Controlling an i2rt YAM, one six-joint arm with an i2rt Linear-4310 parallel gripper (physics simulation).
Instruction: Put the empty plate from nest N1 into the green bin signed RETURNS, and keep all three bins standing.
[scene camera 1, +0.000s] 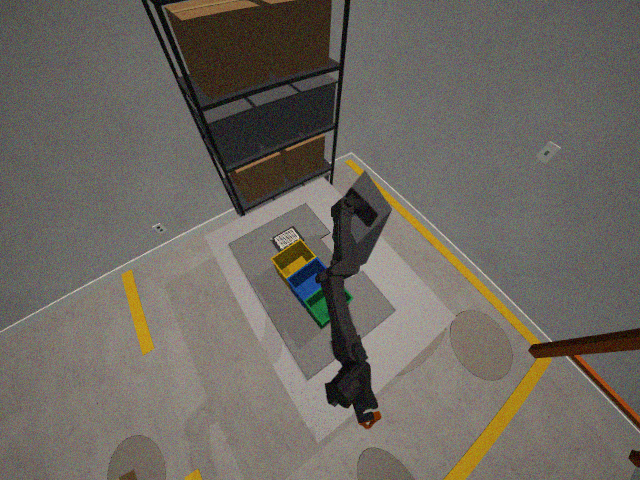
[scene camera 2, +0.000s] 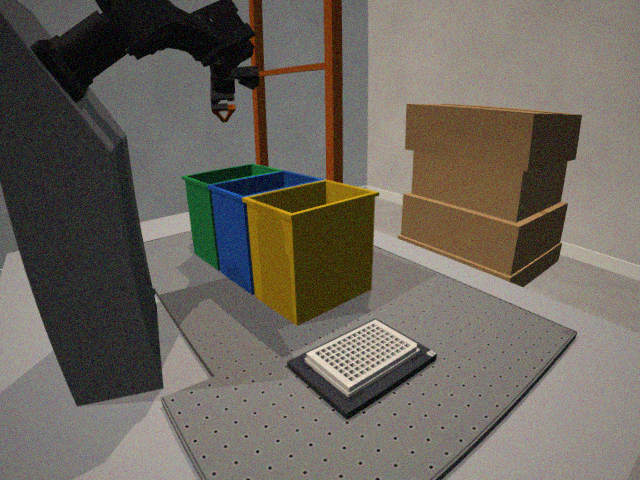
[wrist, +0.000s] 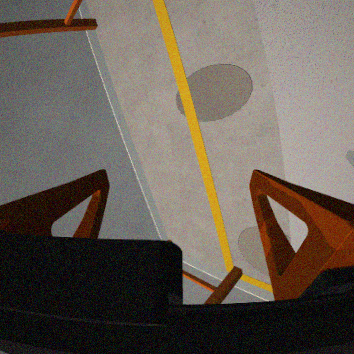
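Pixels of known places: gripper, between the fingertips: (scene camera 1: 362, 413) (scene camera 2: 223, 110) (wrist: 178, 177); arm's base, origin of its link: (scene camera 1: 360, 206) (scene camera 2: 62, 68).
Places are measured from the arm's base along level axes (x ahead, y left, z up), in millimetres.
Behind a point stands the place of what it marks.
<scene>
A white plate with a grid of wells (scene camera 1: 286, 238) @[x 235, y -280, z -367 mm] (scene camera 2: 364, 353) @[x 229, y -283, z -368 mm] lies flat in a dark nest (scene camera 2: 347, 408) @[x 150, y -326, z -379 mm] in front of the yellow bin. The green bin (scene camera 1: 321, 308) @[x 352, y 150, z -389 mm] (scene camera 2: 201, 222) @[x 248, y 169, z -300 mm] stands upright at the far end of the row of three; no sign is readable on it. My gripper (scene camera 1: 370, 419) @[x 535, y 532, z -92 mm] (scene camera 2: 223, 113) @[x 535, y 532, z -92 mm] (wrist: 178, 177) @[x 535, y 532, z -92 mm] is open and empty. It is high up, past the green end of the row and far from the plate. In the wrist view wall and floor show between the orange fingers.
The blue bin (scene camera 1: 306, 283) @[x 321, y -1, z -388 mm] (scene camera 2: 232, 240) @[x 241, y 36, z -302 mm] and yellow bin (scene camera 1: 292, 258) @[x 295, y -147, z -344 mm] (scene camera 2: 333, 253) @[x 308, y -150, z -292 mm] stand upright beside the green one. They stand on a grey perforated board (scene camera 1: 253, 248) @[x 414, y -367, z -390 mm] (scene camera 2: 465, 361) @[x 329, y -381, z -391 mm]. Stacked cartons (scene camera 2: 465, 170), an orange frame (scene camera 2: 333, 103) and a shelf rack (scene camera 1: 339, 98) stand around.
</scene>
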